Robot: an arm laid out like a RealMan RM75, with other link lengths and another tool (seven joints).
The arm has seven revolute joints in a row. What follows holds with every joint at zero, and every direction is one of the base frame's. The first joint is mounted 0.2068 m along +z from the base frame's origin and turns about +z. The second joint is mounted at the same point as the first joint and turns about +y. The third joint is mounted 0.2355 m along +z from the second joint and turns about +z. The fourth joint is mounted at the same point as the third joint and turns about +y. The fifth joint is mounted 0.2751 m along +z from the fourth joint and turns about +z. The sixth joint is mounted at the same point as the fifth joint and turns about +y. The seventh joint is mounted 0.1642 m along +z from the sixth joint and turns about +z. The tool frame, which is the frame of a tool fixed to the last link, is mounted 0.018 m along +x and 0.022 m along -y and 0.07 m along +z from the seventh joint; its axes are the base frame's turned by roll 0.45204, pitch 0 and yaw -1.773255 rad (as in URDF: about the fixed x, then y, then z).
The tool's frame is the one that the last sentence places.
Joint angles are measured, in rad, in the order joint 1, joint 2, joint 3, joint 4, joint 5, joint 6, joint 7. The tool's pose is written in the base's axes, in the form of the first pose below.
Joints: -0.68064 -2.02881 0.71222 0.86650 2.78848 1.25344 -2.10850
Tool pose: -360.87, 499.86, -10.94, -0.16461, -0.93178, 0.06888, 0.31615
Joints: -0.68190 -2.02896 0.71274 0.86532 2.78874 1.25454 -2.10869
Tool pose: -360.38, 499.84, -11.64, -0.16512, -0.93177, 0.06984, 0.31571
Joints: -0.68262 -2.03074 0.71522 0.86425 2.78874 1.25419 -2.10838
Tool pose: -359.66, 499.73, -13.37, -0.16638, -0.93154, 0.07118, 0.31541
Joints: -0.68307 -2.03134 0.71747 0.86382 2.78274 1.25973 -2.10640
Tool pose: -357.79, 499.22, -15.34, -0.16876, -0.93209, 0.07302, 0.31209
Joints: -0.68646 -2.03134 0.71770 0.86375 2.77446 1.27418 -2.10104
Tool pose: -353.82, 498.43, -17.91, -0.17378, -0.93284, 0.07698, 0.30609
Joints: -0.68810 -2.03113 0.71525 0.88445 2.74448 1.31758 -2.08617
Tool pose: -341.80, 497.41, -18.17, -0.18758, -0.93491, 0.07961, 0.29056
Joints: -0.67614 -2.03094 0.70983 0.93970 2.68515 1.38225 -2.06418
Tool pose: -323.61, 496.11, -10.64, -0.20832, -0.93791, 0.07182, 0.26791
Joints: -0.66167 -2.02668 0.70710 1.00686 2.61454 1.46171 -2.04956
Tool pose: -301.35, 493.23, 0.70, -0.23254, -0.93976, 0.06302, 0.24251
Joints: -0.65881 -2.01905 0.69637 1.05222 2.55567 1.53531 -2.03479
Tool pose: -280.51, 489.78, 10.06, -0.25708, -0.93956, 0.05838, 0.21847
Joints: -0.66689 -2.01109 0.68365 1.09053 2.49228 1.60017 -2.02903
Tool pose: -255.10, 488.90, 19.50, -0.28380, -0.93802, 0.04955, 0.19266
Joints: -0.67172 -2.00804 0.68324 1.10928 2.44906 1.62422 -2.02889
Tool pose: -239.08, 489.87, 23.66, -0.30037, -0.93615, 0.04134, 0.17802
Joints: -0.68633 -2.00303 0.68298 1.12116 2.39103 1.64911 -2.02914
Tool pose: -216.16, 492.33, 27.19, -0.32363, -0.93260, 0.03110, 0.15668
